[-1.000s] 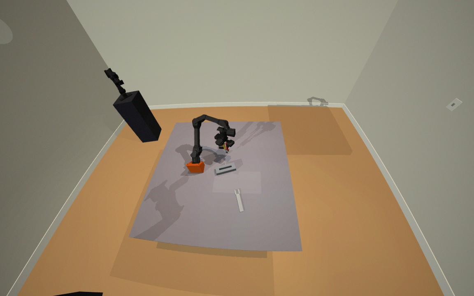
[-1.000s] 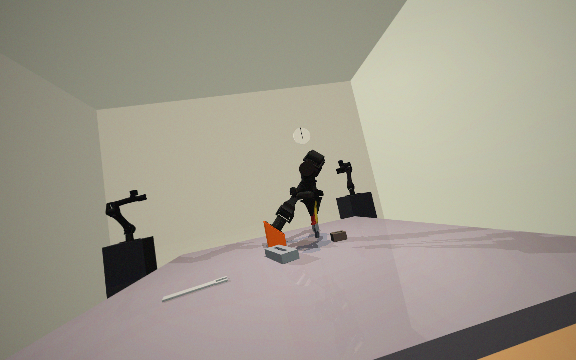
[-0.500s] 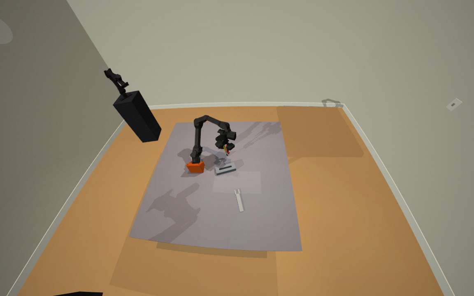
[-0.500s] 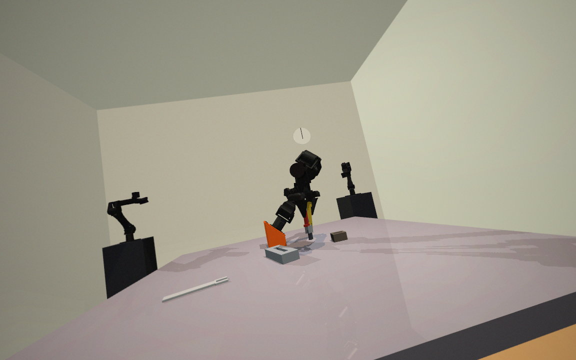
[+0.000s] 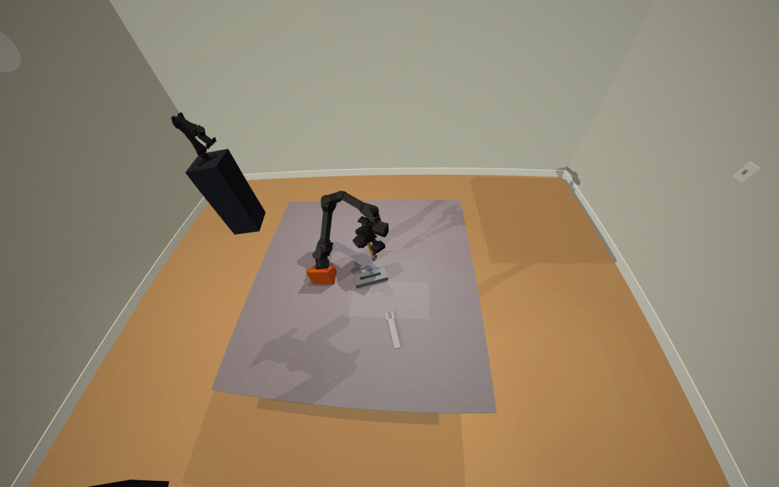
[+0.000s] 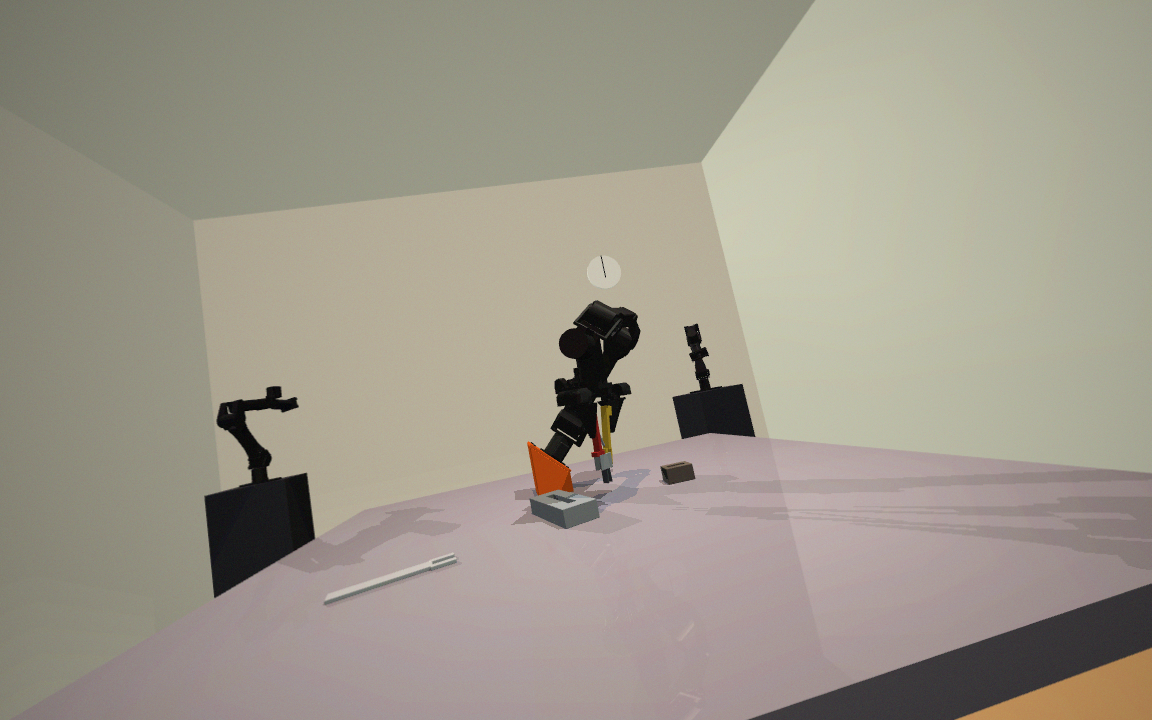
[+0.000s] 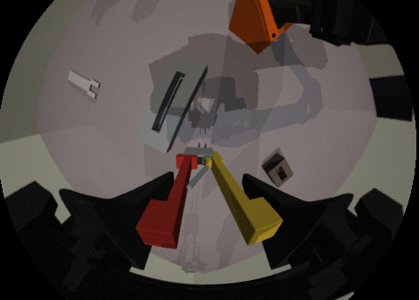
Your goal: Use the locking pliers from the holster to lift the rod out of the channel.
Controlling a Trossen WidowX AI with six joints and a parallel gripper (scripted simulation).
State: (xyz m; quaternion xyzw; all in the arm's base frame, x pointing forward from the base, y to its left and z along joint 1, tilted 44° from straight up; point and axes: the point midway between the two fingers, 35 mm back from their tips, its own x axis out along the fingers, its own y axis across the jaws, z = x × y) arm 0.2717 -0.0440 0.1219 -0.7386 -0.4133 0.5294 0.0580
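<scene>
Right now my gripper tip is 2 cm past the grey channel block, 11 cm to the left of it and 12 cm above it. The rest, counted from my gripper tip: brown holster (5 cm behind, 17 cm to the left, 13 cm below); then yellow handle (1 cm behind, 1 cm to the left); then dark rod (2 cm behind, 11 cm to the right, 13 cm below).
</scene>
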